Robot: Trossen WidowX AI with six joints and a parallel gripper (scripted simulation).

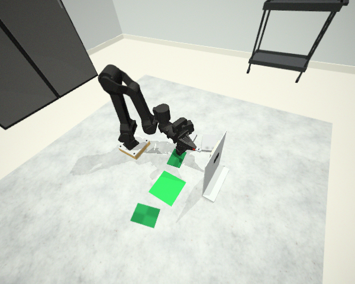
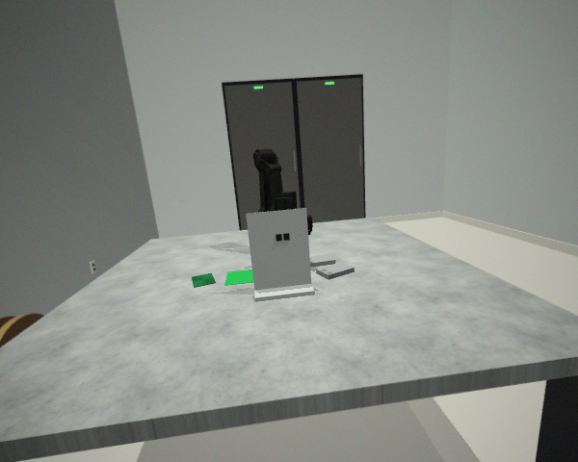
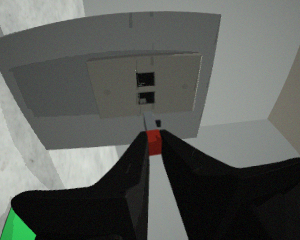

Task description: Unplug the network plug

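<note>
Right now my gripper tip is 16 cm above the green marked square, 15 cm to the left of it and 4 cm past it. Round my gripper tip: white upright panel 9 cm ahead, 6 cm below, 1 cm to the left.
</note>
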